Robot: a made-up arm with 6 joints.
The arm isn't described. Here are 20 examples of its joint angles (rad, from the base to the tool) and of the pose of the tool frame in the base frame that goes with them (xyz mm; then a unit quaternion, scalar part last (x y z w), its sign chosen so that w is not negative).
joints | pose
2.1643 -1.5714 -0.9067 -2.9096 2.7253 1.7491 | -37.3 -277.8 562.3 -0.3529 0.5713 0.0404 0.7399
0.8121 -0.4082 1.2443 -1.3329 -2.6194 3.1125 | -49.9 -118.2 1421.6 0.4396 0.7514 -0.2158 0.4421
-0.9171 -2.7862 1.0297 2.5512 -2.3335 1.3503 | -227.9 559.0 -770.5 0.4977 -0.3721 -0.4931 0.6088
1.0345 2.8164 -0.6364 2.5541 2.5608 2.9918 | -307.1 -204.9 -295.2 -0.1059 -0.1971 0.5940 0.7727
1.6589 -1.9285 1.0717 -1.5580 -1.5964 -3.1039 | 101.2 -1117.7 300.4 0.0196 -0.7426 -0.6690 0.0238
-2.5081 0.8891 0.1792 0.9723 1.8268 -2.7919 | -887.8 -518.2 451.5 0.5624 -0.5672 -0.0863 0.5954
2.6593 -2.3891 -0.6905 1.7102 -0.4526 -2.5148 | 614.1 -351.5 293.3 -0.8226 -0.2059 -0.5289 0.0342
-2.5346 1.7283 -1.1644 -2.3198 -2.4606 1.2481 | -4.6 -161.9 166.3 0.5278 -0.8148 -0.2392 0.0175
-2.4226 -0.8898 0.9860 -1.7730 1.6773 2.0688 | 397.5 296.9 1249.7 0.1801 0.6072 0.7319 0.2512
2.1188 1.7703 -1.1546 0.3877 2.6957 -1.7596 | 79.7 209.5 -50.7 0.3200 0.8150 0.3966 0.2759
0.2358 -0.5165 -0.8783 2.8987 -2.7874 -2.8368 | 144.2 225.7 692.4 0.0530 -0.9005 -0.2186 0.3720
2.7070 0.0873 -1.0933 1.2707 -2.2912 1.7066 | -367.0 232.7 495.8 0.7899 0.0631 0.3713 0.4839
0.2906 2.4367 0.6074 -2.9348 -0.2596 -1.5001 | 187.7 251.7 -745.2 -0.6044 0.3299 0.6330 0.3538
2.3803 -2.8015 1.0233 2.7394 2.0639 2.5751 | 305.0 -533.9 -752.5 0.6582 -0.2781 0.6995 0.0120
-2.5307 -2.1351 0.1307 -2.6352 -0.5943 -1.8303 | 775.6 338.8 385.4 0.6815 -0.0115 0.2250 0.6962
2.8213 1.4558 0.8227 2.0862 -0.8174 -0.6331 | -1155.8 284.0 158.3 -0.4006 -0.6446 0.5893 0.2770
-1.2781 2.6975 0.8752 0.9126 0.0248 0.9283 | -26.6 -317.5 -887.0 -0.1107 0.6688 0.2776 0.6807
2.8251 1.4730 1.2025 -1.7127 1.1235 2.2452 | -1075.6 323.8 4.4 -0.3608 -0.2326 0.6992 0.5717
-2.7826 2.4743 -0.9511 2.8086 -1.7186 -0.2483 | 180.6 -125.4 -161.5 0.0599 0.6823 0.1869 0.7043
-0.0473 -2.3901 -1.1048 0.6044 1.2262 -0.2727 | -410.2 -138.2 330.3 -0.2757 -0.8942 0.1068 0.3361
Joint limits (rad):
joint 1: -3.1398..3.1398
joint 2: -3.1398..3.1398
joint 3: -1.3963..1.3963
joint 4: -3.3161..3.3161
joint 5: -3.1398..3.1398
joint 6: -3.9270..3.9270
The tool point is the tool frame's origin. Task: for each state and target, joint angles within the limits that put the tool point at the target. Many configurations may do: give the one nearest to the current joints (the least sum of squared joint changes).
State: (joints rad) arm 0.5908 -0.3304 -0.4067 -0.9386 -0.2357 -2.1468
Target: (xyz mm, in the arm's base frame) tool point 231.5 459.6 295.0
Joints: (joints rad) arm 1.2424 0.5348 -0.4042 -1.1912 -0.2357 -2.1468
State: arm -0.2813 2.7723 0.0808 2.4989 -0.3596 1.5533
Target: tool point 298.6 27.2 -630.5
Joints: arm -0.4487 2.2456 -0.0221 2.5062 -0.3596 1.5533
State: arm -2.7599 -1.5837 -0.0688 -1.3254 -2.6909 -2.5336
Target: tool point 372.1 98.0 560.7
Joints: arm -2.9529 -1.9166 -0.4345 -1.4322 -2.6909 -2.5336
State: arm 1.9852 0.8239 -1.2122 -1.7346 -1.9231 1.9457
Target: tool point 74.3 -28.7 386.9
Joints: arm 1.8690 0.3214 -1.3963 -1.2377 -1.9231 1.9457
